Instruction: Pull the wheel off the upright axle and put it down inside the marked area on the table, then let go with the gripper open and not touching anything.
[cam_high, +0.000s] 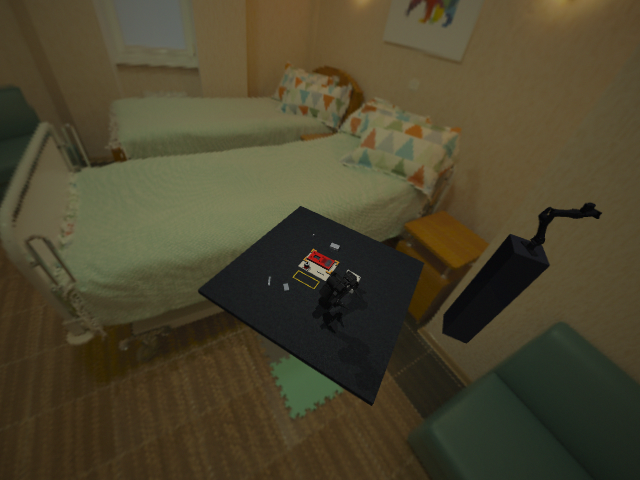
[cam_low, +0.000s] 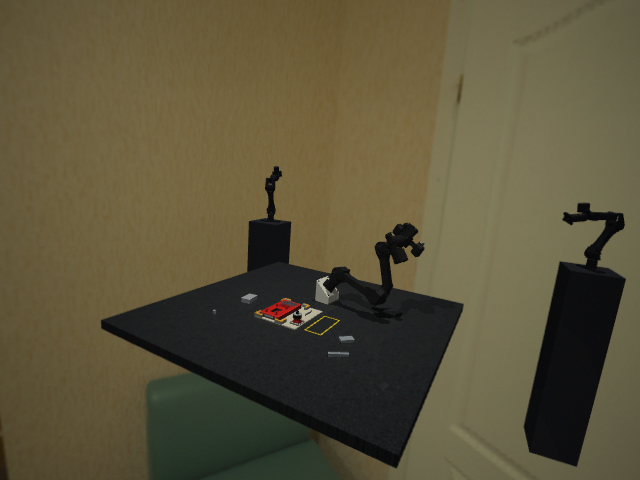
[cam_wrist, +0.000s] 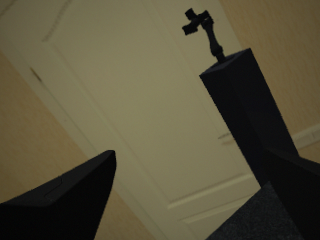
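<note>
My gripper tip is now 450 mm short of the dark wheel, 440 mm to the left of it and 350 mm above it.
</note>
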